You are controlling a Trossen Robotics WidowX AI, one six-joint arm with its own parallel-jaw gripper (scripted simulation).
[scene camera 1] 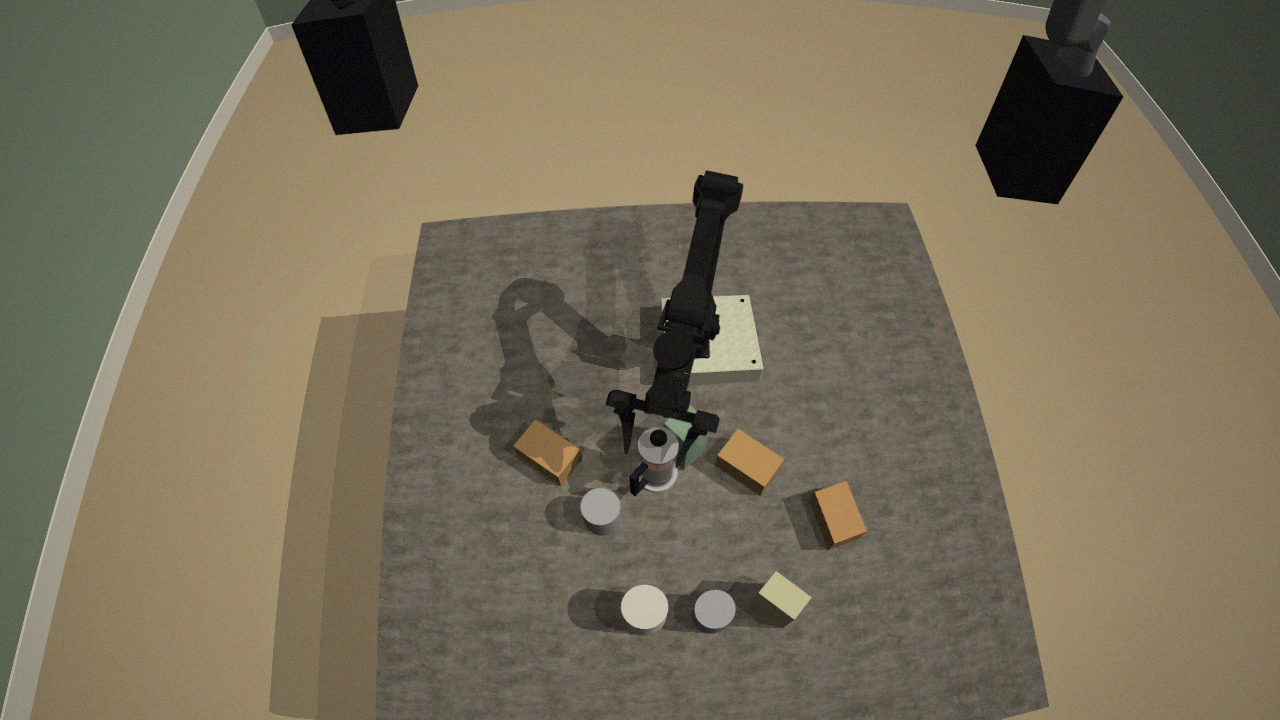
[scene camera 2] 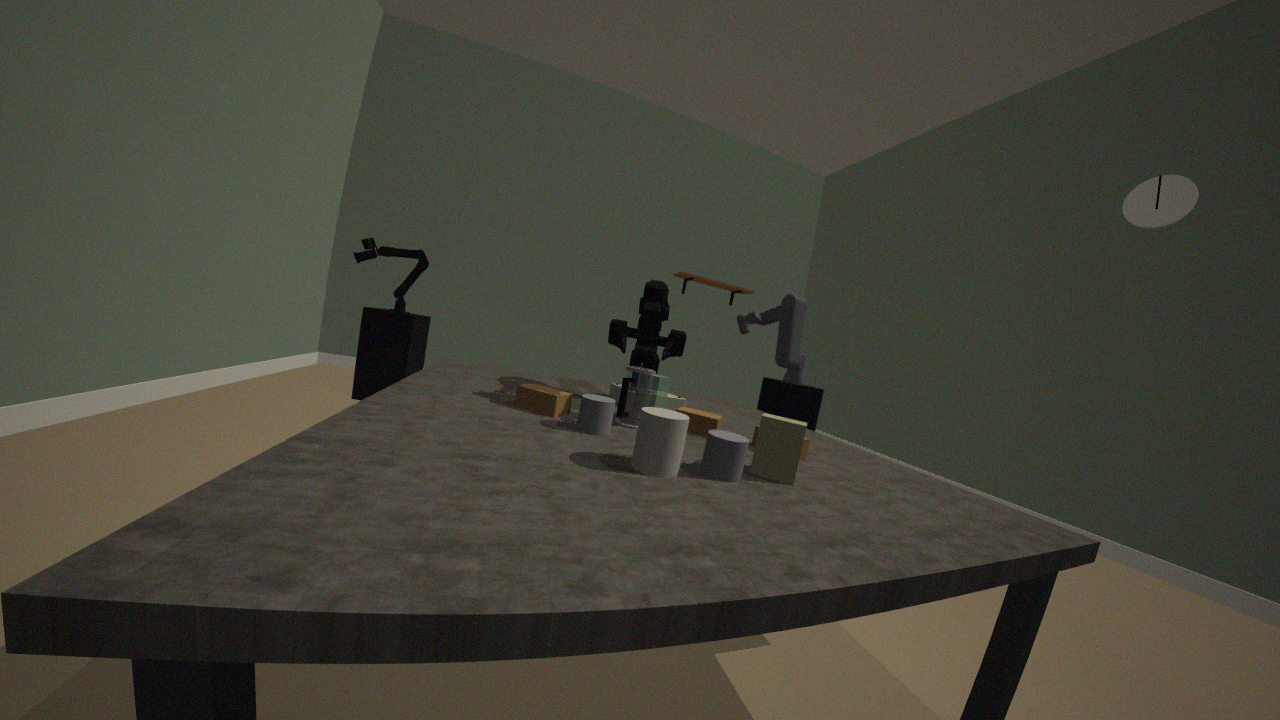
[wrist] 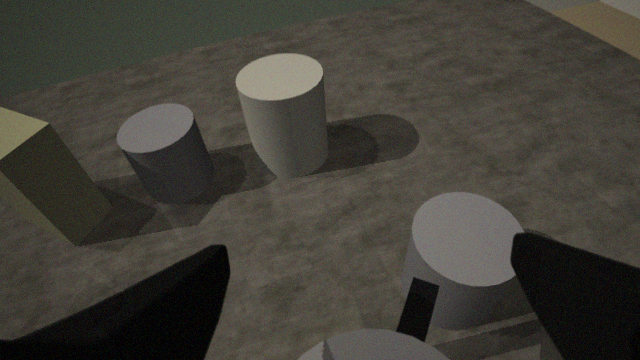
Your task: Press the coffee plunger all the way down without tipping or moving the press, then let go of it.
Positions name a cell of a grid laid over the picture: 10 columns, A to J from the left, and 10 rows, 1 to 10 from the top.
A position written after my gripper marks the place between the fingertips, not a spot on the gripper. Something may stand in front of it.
my gripper: scene camera 1 F7; scene camera 2 F5; wrist F8
